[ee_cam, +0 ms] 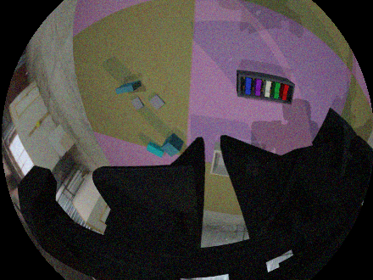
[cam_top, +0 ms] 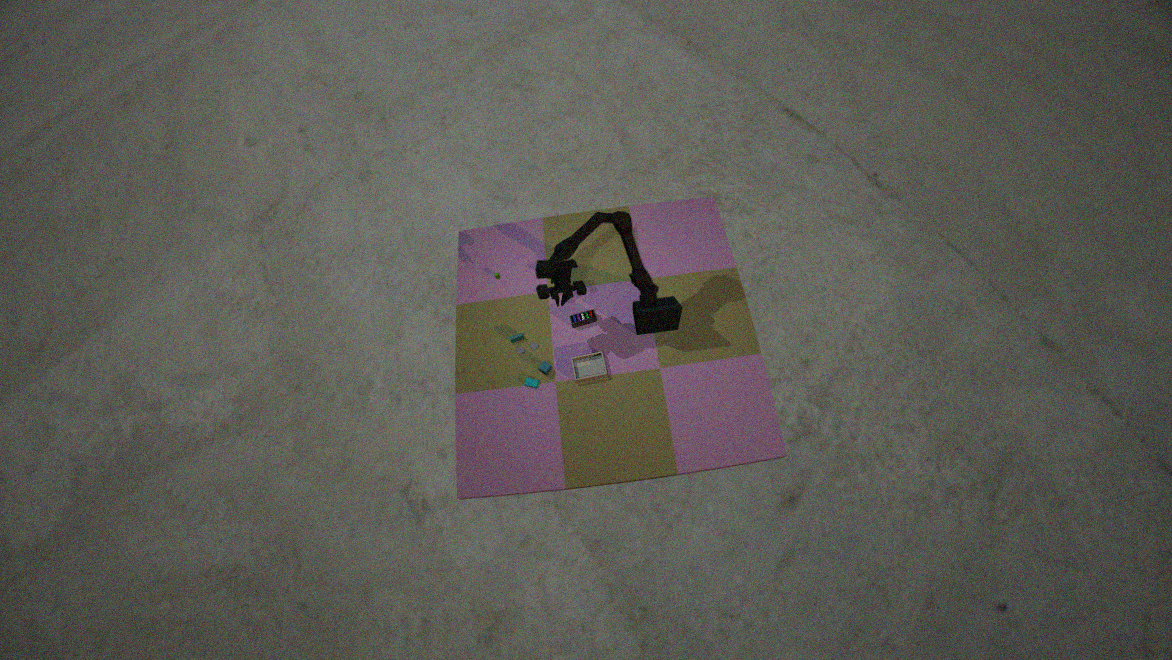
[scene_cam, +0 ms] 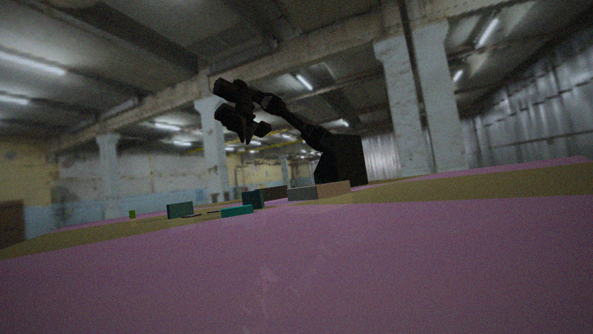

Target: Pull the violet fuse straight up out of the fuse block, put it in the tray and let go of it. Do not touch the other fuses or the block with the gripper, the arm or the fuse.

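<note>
Now: gripper tip 10 cm past the pale tray, 20 cm to the right of it and 18 cm above it.
</note>
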